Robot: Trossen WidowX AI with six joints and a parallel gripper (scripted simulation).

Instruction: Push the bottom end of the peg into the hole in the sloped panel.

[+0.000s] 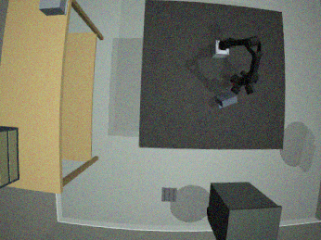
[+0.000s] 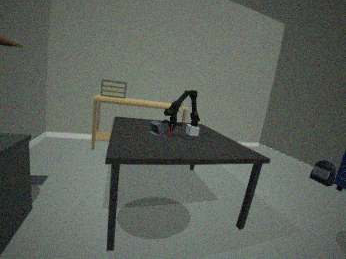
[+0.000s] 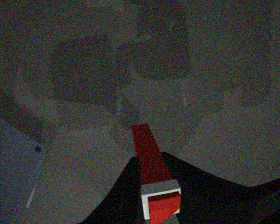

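The sloped panel lies 13 cm ahead of my gripper tip, 8 cm to the right of it and 1 cm above it. The rest, counted from my gripper tip: red peg (2 cm above).
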